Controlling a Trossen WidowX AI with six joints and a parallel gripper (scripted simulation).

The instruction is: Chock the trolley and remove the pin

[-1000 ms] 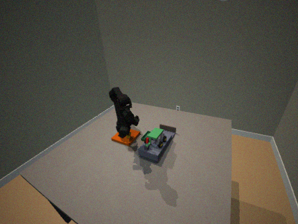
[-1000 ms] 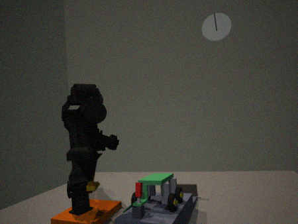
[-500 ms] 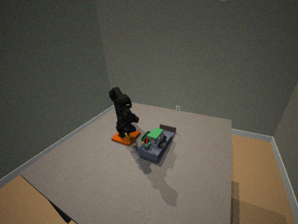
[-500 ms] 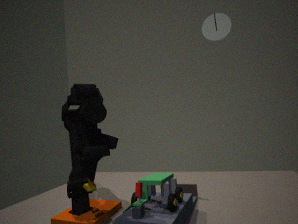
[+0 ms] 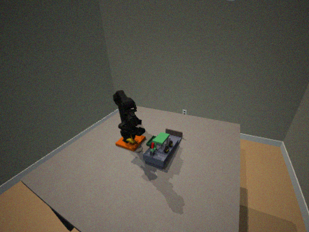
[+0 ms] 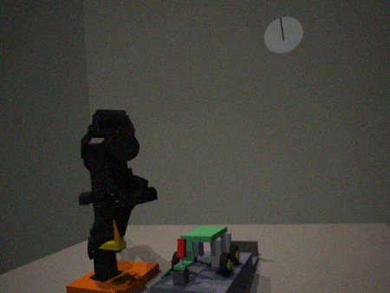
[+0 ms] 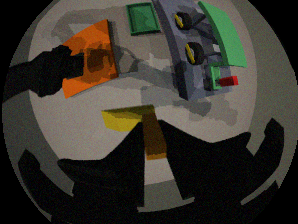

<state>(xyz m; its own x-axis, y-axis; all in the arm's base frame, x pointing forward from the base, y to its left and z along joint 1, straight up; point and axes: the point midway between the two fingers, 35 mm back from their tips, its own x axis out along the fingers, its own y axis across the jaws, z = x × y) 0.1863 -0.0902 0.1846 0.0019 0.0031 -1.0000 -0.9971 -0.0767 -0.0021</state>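
Now: the red-headed stop pin 13 cm ahead of my gripper tip, 5 cm below it and 4 cm to the left of it. Also, from my gripper tip: trolley: 14 cm to the left, 13 cm ahead, 7 cm below; grey ramp: 14 cm to the left, 13 cm below, 13 cm ahead; yellow chock: 2 cm behind, 1 cm below.
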